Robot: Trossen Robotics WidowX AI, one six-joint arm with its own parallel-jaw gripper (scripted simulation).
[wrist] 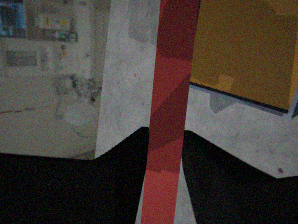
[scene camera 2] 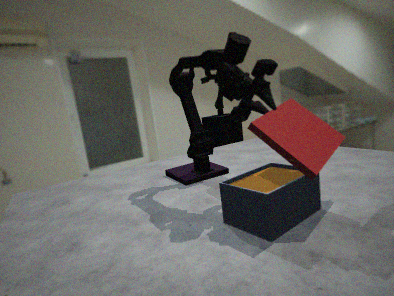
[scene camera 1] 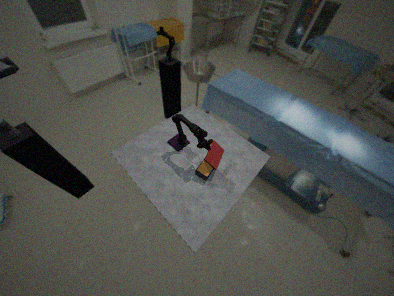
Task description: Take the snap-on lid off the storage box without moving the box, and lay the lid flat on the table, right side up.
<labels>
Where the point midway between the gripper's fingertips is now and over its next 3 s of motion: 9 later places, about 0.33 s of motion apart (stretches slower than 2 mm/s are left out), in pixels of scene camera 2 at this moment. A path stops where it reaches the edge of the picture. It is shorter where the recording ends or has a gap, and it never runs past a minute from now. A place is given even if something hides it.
My gripper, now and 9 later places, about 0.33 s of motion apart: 273,112; 277,111; 281,111; 284,110; 288,109; 291,109; 295,109; 298,108; 301,107; 304,106
</labels>
